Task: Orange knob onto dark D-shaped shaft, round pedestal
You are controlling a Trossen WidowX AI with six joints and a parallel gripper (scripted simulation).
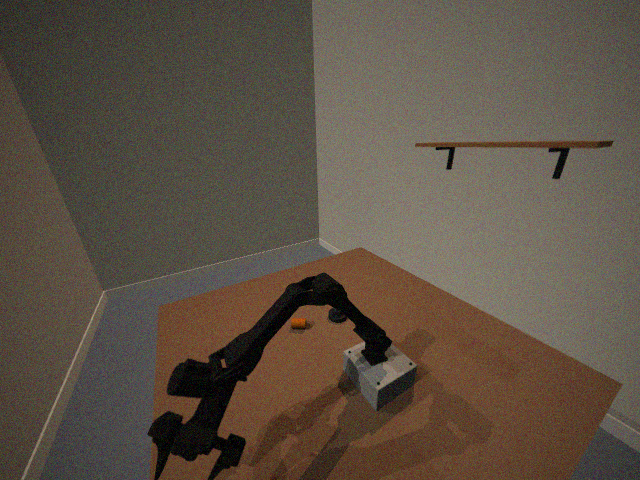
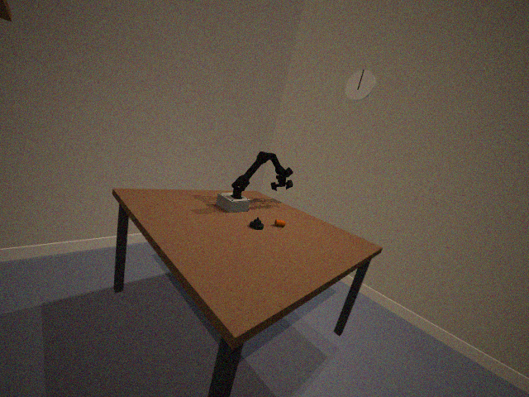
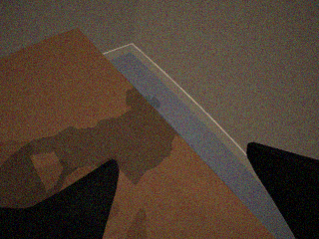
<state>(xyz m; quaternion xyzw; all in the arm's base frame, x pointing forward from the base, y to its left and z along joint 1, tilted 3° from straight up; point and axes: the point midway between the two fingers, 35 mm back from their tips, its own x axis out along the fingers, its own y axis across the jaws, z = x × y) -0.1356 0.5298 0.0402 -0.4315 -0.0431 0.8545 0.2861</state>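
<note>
Now: gripper tip 470 mm short of the orange knob, 380 mm to the left of it and 110 mm above it. From my gripper tip the other things lie so: round pedestal: 560 mm to the right, 460 mm ahead, 100 mm below.
</note>
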